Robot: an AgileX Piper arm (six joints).
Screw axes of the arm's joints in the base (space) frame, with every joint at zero. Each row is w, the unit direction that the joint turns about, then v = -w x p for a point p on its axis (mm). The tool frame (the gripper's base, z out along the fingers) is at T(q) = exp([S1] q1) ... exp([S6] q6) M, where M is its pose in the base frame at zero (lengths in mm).
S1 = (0, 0, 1, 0, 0, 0)
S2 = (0, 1, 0, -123, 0, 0)
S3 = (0, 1, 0, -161.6, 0, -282.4)
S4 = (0.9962, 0, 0.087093, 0, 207.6, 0)
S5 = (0, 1, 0, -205.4, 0, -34.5)
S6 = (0.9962, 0, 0.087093, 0, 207.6, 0)
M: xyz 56.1 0 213.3 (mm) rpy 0 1.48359 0 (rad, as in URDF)
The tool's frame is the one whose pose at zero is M.
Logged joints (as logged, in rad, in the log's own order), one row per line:
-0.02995 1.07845 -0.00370 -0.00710 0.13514 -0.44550
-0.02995 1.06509 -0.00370 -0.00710 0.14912 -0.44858
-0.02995 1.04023 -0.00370 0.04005 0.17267 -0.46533
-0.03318 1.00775 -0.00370 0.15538 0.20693 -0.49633
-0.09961 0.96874 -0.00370 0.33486 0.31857 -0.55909
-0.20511 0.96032 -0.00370 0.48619 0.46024 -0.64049
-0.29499 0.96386 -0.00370 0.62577 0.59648 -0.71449
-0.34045 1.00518 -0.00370 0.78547 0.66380 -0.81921
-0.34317 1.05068 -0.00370 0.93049 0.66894 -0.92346
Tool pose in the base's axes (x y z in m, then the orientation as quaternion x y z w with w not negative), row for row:
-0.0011 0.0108 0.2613 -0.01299 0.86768 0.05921 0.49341
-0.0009 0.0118 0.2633 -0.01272 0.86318 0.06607 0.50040
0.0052 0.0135 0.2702 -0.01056 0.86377 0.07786 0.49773
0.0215 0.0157 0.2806 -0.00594 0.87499 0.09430 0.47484
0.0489 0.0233 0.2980 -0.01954 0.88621 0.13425 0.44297
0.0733 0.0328 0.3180 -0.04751 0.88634 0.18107 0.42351
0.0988 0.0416 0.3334 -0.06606 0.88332 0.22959 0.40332
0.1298 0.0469 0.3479 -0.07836 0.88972 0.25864 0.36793
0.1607 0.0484 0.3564 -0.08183 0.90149 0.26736 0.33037
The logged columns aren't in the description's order. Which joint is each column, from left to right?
Columns, left to right: q6, q5, q1, q2, q4, q3.
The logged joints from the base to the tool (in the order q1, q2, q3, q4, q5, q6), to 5 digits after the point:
-0.00370 -0.00710 -0.44550 0.13514 1.07845 -0.02995
-0.00370 -0.00710 -0.44858 0.14912 1.06509 -0.02995
-0.00370 0.04005 -0.46533 0.17267 1.04023 -0.02995
-0.00370 0.15538 -0.49633 0.20693 1.00775 -0.03318
-0.00370 0.33486 -0.55909 0.31857 0.96874 -0.09961
-0.00370 0.48619 -0.64049 0.46024 0.96032 -0.20511
-0.00370 0.62577 -0.71449 0.59648 0.96386 -0.29499
-0.00370 0.78547 -0.81921 0.66380 1.00518 -0.34045
-0.00370 0.93049 -0.92346 0.66894 1.05068 -0.34317

